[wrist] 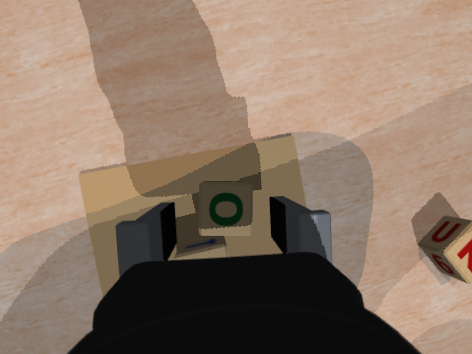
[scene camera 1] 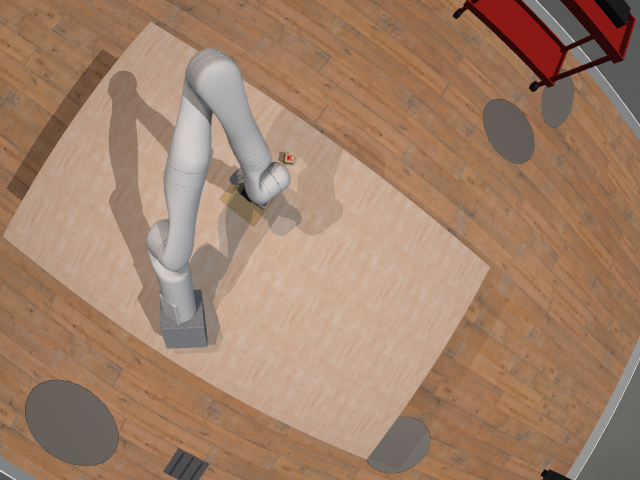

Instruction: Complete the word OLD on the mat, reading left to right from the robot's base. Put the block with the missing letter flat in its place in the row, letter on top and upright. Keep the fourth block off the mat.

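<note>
My gripper is open, its fingers to either side of the block with a dark green O in the wrist view, with a gap on each side. That block sits on the tan mat, O on top. Beside it, a block with a blue letter is mostly hidden by the gripper body; its letter cannot be read fully. The block with a red K lies off the mat; red U and 6 show on its sides in the wrist view. The arm hides much of the mat in the scene view.
The mat lies on a large pale wooden table top. The arm's grey base stands near the table's lower left edge in the scene view. A red cart stands beyond the table at the upper right. Arm shadows cross the mat.
</note>
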